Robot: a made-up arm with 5 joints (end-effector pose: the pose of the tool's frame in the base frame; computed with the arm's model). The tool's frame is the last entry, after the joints. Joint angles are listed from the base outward.
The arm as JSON. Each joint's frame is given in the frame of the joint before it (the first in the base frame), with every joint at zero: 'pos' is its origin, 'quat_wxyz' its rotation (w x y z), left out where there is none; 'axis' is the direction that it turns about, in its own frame. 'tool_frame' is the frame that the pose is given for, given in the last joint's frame.
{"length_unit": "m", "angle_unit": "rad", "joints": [
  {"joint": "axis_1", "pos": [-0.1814, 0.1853, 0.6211], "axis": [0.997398, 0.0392, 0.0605]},
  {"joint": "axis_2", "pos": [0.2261, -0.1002, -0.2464], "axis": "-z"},
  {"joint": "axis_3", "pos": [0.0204, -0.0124, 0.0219], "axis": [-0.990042, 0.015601, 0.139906]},
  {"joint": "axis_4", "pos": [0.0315, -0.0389, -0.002], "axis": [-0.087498, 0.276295, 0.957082]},
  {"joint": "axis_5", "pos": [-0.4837, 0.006, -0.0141], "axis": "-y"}
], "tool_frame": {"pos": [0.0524, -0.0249, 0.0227], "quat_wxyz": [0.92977, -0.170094, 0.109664, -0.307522]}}
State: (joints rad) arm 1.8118 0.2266 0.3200 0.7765 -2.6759
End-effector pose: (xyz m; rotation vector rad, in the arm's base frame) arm -0.3350 0.3087 0.2188 -1.3048 1.1858 1.7588
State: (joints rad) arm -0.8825 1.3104 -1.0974 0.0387 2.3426
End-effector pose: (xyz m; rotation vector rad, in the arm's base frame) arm -0.0475 0.2214 0.1759 -0.1165 2.5015 0.9078
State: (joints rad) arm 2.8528 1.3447 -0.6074 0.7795 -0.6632
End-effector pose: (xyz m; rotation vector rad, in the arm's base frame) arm -0.3554 0.1806 0.9785 2.3732 1.5767 1.0308
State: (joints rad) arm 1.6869 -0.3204 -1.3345 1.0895 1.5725
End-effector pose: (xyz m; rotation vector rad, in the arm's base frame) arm -0.1546 0.8454 0.2659 -2.6159 0.0261 0.7628
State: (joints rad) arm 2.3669 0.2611 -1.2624 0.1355 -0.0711
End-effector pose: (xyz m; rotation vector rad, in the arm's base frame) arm -0.3639 0.3798 0.8109 -2.7039 -1.2196 -0.3389
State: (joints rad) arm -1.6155 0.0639 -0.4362 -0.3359 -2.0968
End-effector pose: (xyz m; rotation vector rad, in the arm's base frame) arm -0.3445 -0.0996 0.5390 -0.8599 1.7886 -1.5817
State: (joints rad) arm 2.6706 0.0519 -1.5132 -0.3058 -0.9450
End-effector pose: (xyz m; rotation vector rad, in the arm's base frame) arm -0.2972 0.1856 0.7368 -1.8970 -0.4074 -1.6087
